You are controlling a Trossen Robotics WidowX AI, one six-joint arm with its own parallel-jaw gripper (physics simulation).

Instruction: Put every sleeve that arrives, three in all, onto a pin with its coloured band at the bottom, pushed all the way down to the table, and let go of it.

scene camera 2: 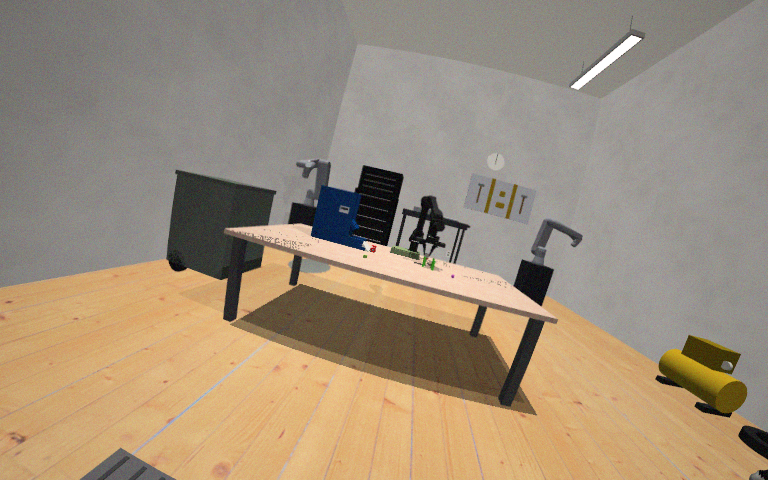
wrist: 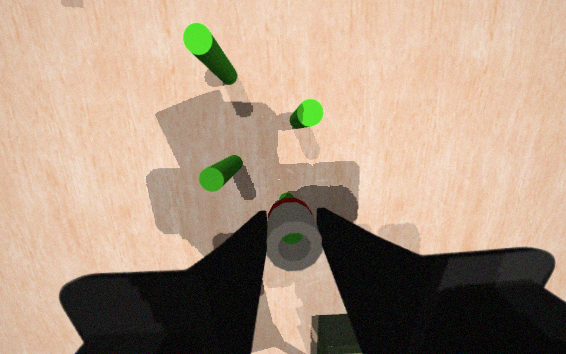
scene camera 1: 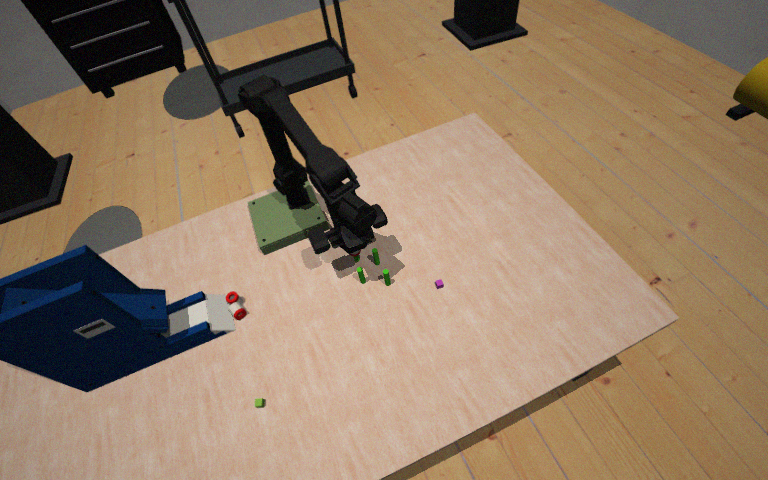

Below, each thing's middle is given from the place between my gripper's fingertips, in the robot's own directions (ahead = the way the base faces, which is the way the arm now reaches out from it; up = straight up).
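The blue feeder box (scene camera 1: 78, 321) sits 540 mm to the right of my hand, and it is also 100 mm above my hand and 20 mm ahead of it.
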